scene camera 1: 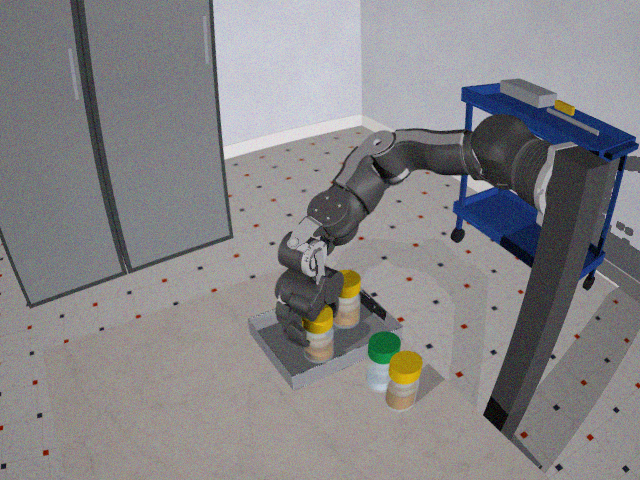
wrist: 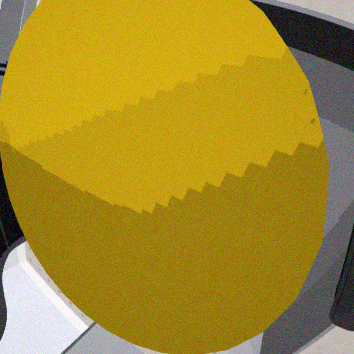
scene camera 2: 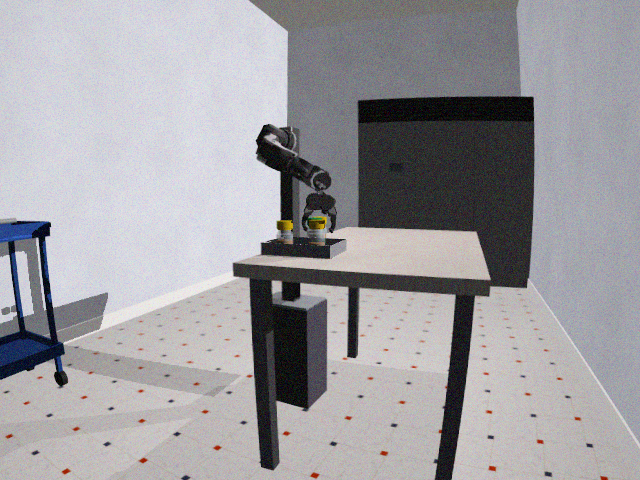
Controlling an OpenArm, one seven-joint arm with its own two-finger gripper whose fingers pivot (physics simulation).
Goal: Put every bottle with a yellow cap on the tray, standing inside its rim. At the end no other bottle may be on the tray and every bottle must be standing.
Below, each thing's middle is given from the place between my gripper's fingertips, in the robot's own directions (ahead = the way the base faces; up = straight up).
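The yellow-capped bottle [scene camera 1: 320, 333] is 20 mm below my hand, 10 mm to the left of it and 10 mm behind it. There is a green-capped bottle [scene camera 1: 382, 346] too, which I find 130 mm to the left of my hand and 80 mm behind it, and 20 mm below it. As for the grey tray [scene camera 1: 350, 345], it sits 50 mm below my hand, 40 mm behind it and 20 mm to the right of it.
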